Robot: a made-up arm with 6 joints.
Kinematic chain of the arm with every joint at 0, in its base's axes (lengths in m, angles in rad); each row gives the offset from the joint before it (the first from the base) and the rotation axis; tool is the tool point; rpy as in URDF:
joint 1: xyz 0 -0.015 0.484 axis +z
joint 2: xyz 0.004 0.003 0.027 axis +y
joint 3: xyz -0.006 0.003 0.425 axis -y
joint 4: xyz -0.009 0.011 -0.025 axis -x
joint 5: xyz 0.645 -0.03 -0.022 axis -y
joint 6: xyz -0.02 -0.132 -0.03 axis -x
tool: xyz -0.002 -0.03 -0.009 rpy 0 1.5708 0
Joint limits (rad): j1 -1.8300..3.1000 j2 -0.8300..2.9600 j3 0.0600..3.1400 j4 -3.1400..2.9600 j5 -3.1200..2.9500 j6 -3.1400..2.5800
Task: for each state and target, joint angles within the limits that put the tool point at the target. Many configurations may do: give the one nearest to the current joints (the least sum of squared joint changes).
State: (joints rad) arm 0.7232 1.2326 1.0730 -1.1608 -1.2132 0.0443
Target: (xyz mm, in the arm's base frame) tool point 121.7 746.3 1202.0
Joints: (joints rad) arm 1.4325 0.5932 1.5020 -1.3187 -1.1835 0.0441
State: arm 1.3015 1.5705 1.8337 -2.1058 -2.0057 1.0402
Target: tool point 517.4 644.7 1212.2
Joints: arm 0.7920 1.0168 2.0960 -2.0153 -2.0379 1.0686
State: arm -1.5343 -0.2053 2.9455 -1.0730 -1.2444 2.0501
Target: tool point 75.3 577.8 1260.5
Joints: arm -1.7751 -0.0696 2.8084 -1.1458 -1.2434 2.0488
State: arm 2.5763 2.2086 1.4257 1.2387 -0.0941 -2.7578
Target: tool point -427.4 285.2 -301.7
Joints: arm 2.6933 2.1250 0.6799 1.1236 -0.1971 -2.7349
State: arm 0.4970 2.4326 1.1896 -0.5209 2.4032 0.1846
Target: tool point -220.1 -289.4 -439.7
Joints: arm 0.4913 2.9112 0.8718 -0.5753 2.3910 0.1923
